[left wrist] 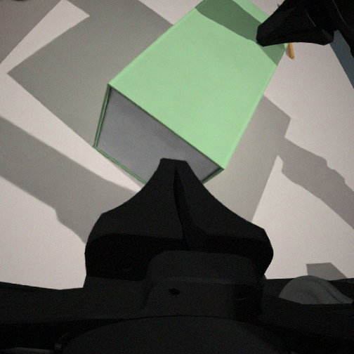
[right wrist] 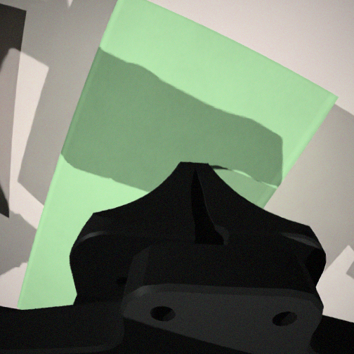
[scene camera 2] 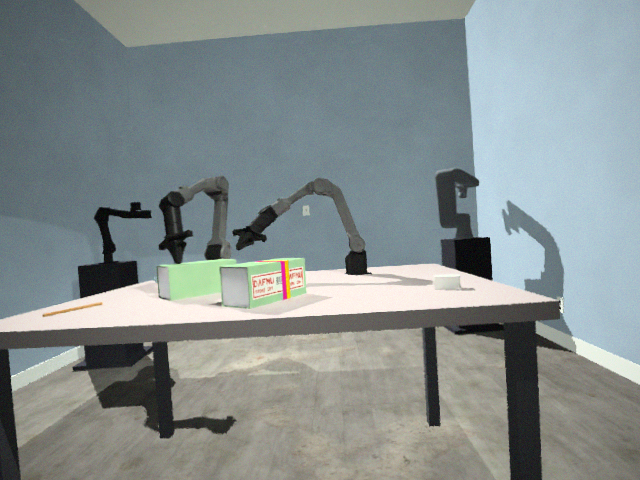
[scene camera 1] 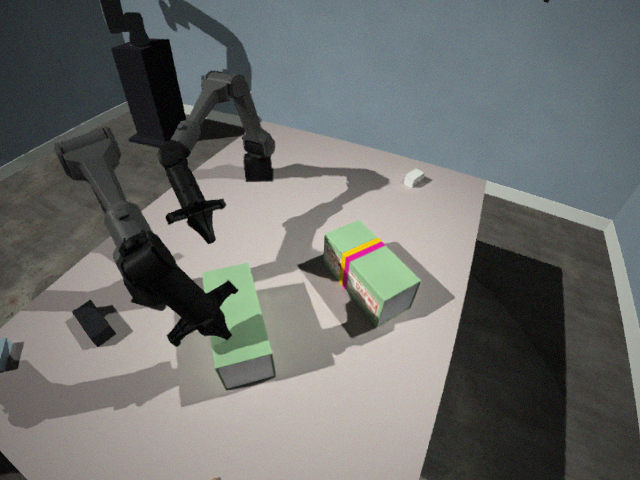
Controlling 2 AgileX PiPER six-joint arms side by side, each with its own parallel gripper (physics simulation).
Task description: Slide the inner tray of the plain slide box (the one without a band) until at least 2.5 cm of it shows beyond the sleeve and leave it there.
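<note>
The plain slide box is a green sleeve lying flat on the table. The grey end of its inner tray shows in scene camera 1, in scene camera 2 and in the left wrist view; these ends look about flush with the sleeve. My left gripper is shut and empty, in the air off the box's far end. My right gripper is shut and empty, above the sleeve's top.
A green slide box with a yellow and magenta band lies beside the plain one. A white block lies near the table's edge. A black block lies left of the plain box. An orange stick lies on the table.
</note>
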